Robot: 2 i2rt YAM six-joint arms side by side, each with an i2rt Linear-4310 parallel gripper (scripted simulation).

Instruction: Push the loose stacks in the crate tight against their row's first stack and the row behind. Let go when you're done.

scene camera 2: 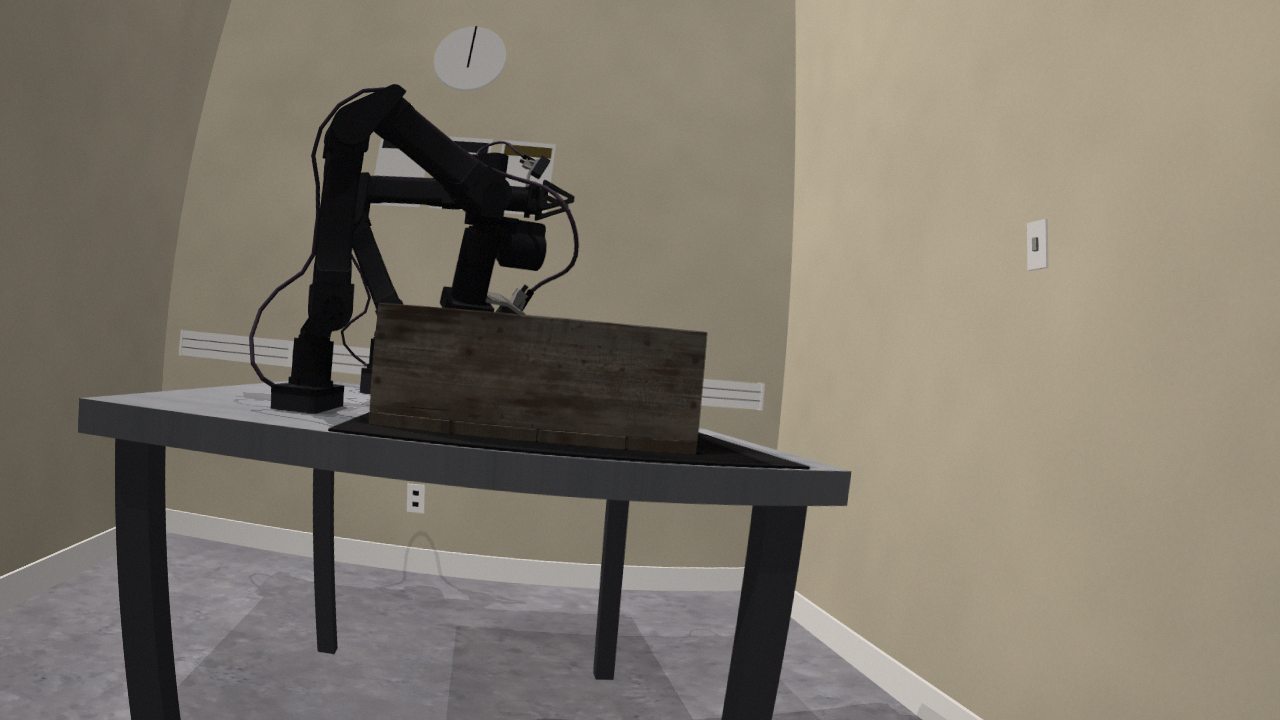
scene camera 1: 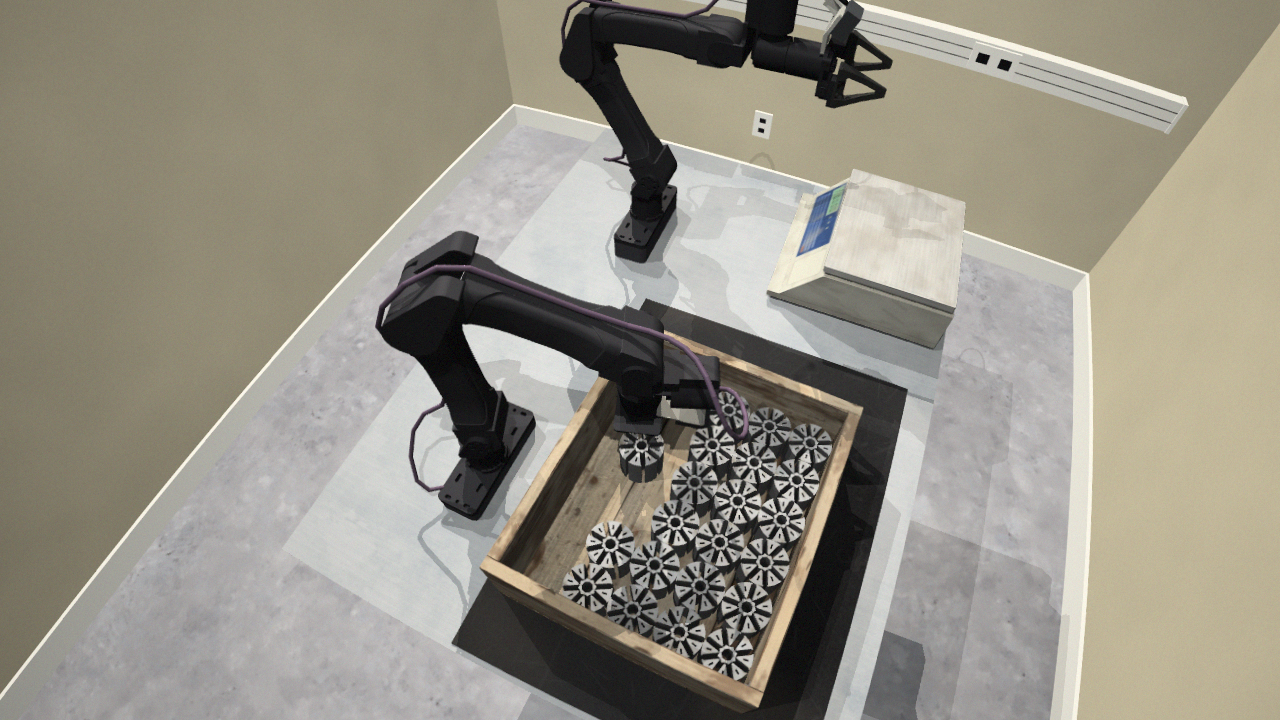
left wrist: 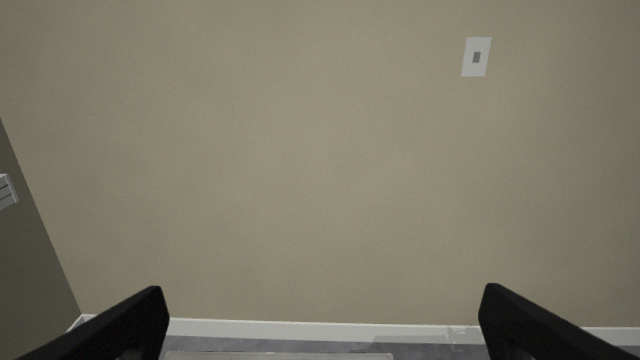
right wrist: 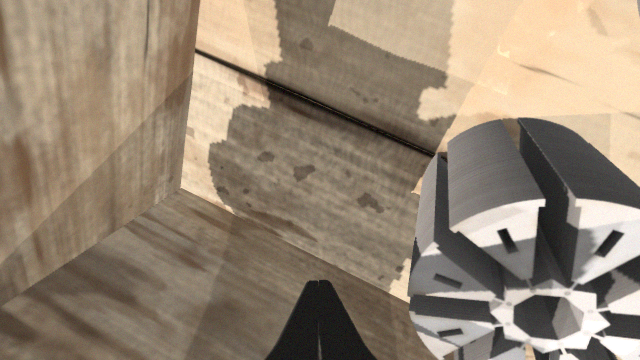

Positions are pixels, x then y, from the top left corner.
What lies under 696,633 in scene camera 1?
A stack.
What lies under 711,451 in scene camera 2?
A black mat.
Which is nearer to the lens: the stack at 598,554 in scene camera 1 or the scale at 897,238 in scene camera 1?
The stack.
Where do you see a wooden crate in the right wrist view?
At 179,179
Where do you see a wooden crate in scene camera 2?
At 530,378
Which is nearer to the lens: the stack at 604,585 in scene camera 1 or the scale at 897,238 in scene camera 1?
The stack.
